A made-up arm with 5 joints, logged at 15 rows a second.
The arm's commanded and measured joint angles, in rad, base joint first. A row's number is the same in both.
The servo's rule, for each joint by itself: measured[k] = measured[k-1] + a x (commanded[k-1-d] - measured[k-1]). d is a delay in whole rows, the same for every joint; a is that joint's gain. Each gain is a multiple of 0.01, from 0.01 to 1. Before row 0 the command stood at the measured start. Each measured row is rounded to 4 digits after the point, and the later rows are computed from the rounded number. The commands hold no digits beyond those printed.
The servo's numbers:
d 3
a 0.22 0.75 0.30 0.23 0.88
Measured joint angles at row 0:
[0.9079, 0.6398, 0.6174, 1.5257, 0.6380]
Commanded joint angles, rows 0 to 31:
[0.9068, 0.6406, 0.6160, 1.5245, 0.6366]
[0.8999, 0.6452, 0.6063, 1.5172, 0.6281]
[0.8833, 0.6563, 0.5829, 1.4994, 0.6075]
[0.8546, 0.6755, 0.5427, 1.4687, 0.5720]
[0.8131, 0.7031, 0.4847, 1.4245, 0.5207]
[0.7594, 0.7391, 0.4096, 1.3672, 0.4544]
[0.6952, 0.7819, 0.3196, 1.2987, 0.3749]
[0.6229, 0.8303, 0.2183, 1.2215, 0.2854]
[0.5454, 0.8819, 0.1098, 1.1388, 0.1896]
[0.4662, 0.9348, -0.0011, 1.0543, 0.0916]
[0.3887, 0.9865, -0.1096, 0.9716, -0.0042]
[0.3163, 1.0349, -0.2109, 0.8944, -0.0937]
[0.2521, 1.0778, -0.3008, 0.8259, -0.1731]
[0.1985, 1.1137, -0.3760, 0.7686, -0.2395]
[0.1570, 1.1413, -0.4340, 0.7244, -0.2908]
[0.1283, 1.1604, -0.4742, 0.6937, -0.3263]
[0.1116, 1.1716, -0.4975, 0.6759, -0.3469]
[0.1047, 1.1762, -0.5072, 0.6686, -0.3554]
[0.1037, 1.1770, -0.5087, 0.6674, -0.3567]
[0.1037, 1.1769, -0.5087, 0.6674, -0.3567]
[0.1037, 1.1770, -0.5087, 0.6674, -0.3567]
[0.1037, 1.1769, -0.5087, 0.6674, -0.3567]
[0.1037, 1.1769, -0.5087, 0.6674, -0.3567]
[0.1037, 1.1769, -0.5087, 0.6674, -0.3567]
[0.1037, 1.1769, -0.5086, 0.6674, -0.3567]
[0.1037, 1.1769, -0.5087, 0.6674, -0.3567]
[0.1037, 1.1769, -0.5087, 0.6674, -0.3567]
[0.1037, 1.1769, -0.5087, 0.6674, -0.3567]
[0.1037, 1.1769, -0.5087, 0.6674, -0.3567]
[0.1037, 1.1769, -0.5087, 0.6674, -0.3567]
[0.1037, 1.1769, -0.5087, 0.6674, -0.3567]
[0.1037, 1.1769, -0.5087, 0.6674, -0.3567]
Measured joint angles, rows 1 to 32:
[0.9079, 0.6398, 0.6174, 1.5257, 0.6380]
[0.9079, 0.6398, 0.6174, 1.5257, 0.6380]
[0.9079, 0.6398, 0.6174, 1.5257, 0.6380]
[0.9077, 0.6404, 0.6170, 1.5254, 0.6368]
[0.9060, 0.6440, 0.6138, 1.5235, 0.6291]
[0.9010, 0.6532, 0.6045, 1.5180, 0.6101]
[0.8908, 0.6699, 0.5860, 1.5067, 0.5766]
[0.8737, 0.6948, 0.5556, 1.4878, 0.5274]
[0.8486, 0.7280, 0.5118, 1.4601, 0.4632]
[0.8149, 0.7684, 0.4541, 1.4230, 0.3855]
[0.7727, 0.8148, 0.3834, 1.3767, 0.2974]
[0.7227, 0.8651, 0.3013, 1.3220, 0.2025]
[0.6663, 0.9174, 0.2106, 1.2604, 0.1049]
[0.6052, 0.9692, 0.1145, 1.1940, 0.0089]
[0.5416, 1.0185, 0.0169, 1.1251, -0.0814]
[0.4779, 1.0630, -0.0784, 1.0563, -0.1621]
[0.4164, 1.1010, -0.1677, 0.9901, -0.2302]
[0.3593, 1.1312, -0.2476, 0.9290, -0.2835]
[0.3085, 1.1531, -0.3156, 0.8749, -0.3212]
[0.2652, 1.1670, -0.3702, 0.8291, -0.3438]
[0.2299, 1.1739, -0.4113, 0.7922, -0.3540]
[0.2021, 1.1762, -0.4405, 0.7635, -0.3564]
[0.1805, 1.1767, -0.4610, 0.7414, -0.3567]
[0.1636, 1.1769, -0.4753, 0.7244, -0.3567]
[0.1504, 1.1769, -0.4853, 0.7113, -0.3567]
[0.1401, 1.1769, -0.4923, 0.7012, -0.3567]
[0.1321, 1.1769, -0.4972, 0.6934, -0.3567]
[0.1259, 1.1769, -0.5006, 0.6874, -0.3567]
[0.1210, 1.1769, -0.5030, 0.6828, -0.3567]
[0.1172, 1.1769, -0.5047, 0.6793, -0.3567]
[0.1142, 1.1769, -0.5059, 0.6766, -0.3567]
[0.1119, 1.1769, -0.5067, 0.6745, -0.3567]

